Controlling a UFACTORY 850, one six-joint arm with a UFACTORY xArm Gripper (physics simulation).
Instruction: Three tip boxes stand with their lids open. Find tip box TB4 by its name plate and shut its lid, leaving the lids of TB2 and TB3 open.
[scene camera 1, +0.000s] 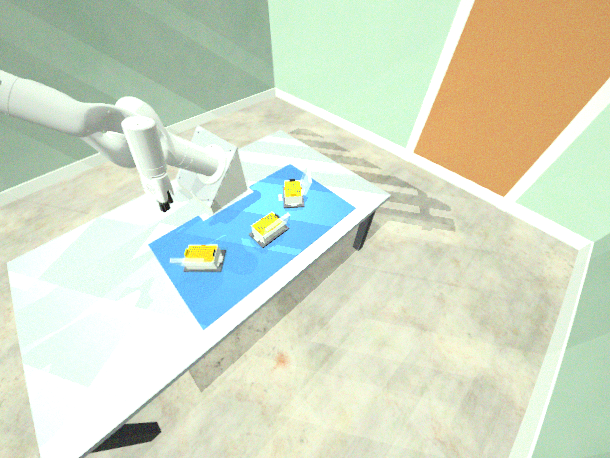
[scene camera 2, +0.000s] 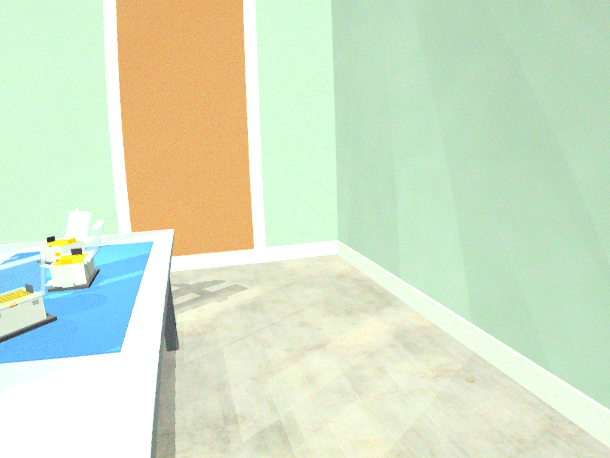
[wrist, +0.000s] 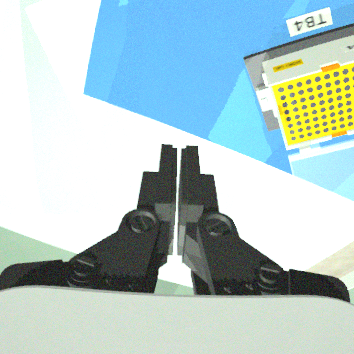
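Observation:
Tip box TB4 (wrist: 320, 100) shows at the upper right of the wrist view, with yellow tip rack and TB4 name plate (wrist: 309, 22). Its pale clear lid (wrist: 325, 167) stands open on the side away from the plate. By its place near the mat's edge it appears to be the leftmost box (scene camera 1: 201, 256) (scene camera 2: 22, 311). The middle box (scene camera 1: 269, 227) (scene camera 2: 71, 272) and far box (scene camera 1: 293, 192) (scene camera 2: 62, 248) have open lids; which is TB2 or TB3 cannot be told. My gripper (scene camera 1: 165, 206) (wrist: 177, 170) is shut and empty, raised beside the mat, apart from the boxes.
The boxes stand on a blue mat (scene camera 1: 210, 305) (scene camera 2: 107, 320) (wrist: 150, 65) on a white table (scene camera 1: 95, 345) (scene camera 2: 85, 405). The robot's white base (scene camera 1: 232, 180) is by the mat's back edge. Dark table legs (scene camera 1: 364, 232) (scene camera 2: 171, 315) show below the top.

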